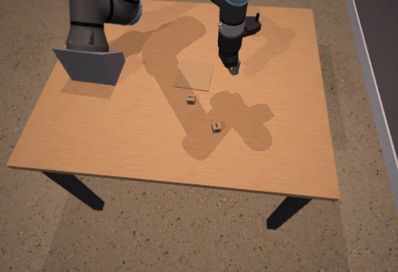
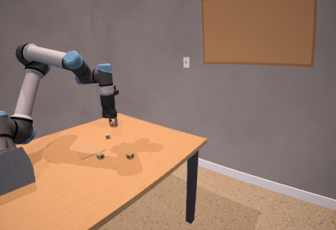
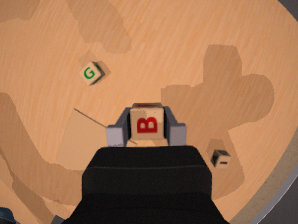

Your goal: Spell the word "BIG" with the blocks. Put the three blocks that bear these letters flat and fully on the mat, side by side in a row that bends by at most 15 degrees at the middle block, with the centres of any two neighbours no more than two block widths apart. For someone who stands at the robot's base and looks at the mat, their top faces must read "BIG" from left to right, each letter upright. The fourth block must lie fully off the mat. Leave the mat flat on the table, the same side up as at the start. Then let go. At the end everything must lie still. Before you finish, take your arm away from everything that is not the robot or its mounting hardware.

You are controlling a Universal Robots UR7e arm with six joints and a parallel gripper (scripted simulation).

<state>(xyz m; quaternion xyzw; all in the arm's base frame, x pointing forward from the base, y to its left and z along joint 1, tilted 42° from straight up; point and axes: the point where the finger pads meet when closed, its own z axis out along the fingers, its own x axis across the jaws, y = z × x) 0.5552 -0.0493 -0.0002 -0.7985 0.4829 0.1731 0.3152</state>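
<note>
The tan mat is 15 cm behind my hand, 5 cm to the left of it and 13 cm below it. From my hand the other things lie so: B block right at my hand.
</note>
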